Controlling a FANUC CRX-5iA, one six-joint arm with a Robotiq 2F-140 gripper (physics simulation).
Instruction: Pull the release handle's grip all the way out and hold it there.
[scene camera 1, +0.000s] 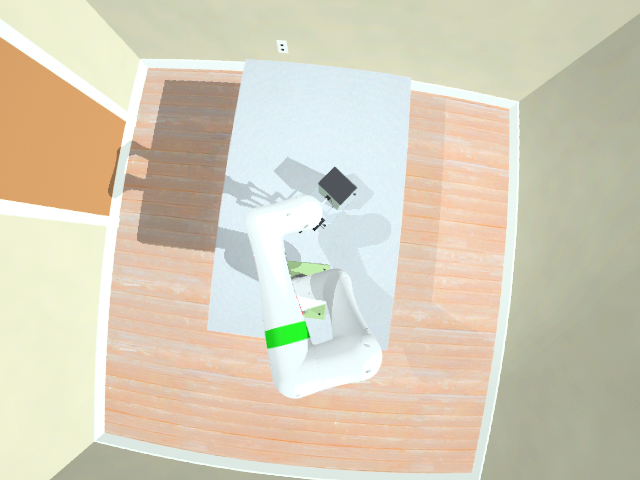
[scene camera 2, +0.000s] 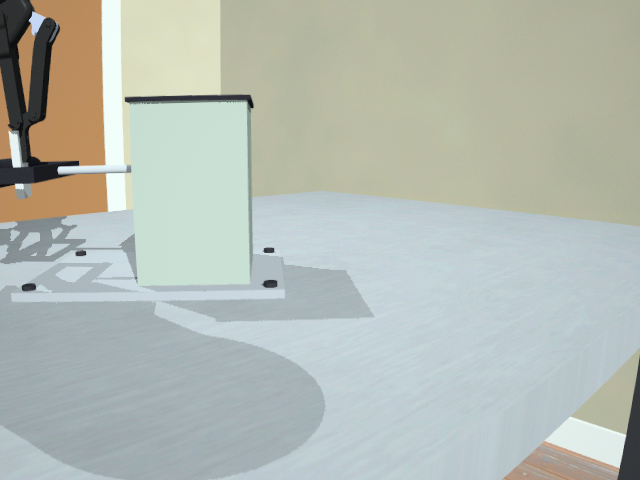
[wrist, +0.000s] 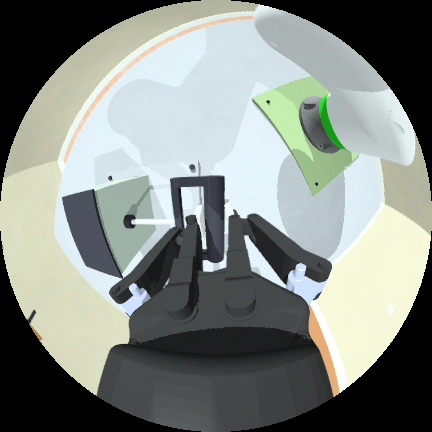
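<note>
The release handle's dark rectangular grip (scene camera 2: 46, 171) (wrist: 215, 192) stands well out from the pale green housing (scene camera 1: 337, 186) (scene camera 2: 191, 191) (wrist: 125, 215). A white rod (scene camera 2: 95, 169) (wrist: 152, 222) joins the two, and a long stretch of it shows. My gripper (wrist: 214, 209) is shut on the grip's outer bar, with one finger through the grip's opening and one on the outer side. In scene camera 2 part of my gripper is cut off at the left edge. In scene camera 1 my arm mostly hides the grip.
The housing has a dark top and stands on a pale base plate (scene camera 2: 217, 295) with dark bolts, on the light grey table (scene camera 1: 320, 113) (scene camera 2: 439, 289). My arm (scene camera 1: 273, 289) rises from a green mounting plate (scene camera 1: 312, 268) (wrist: 280, 112) at the table's near end.
</note>
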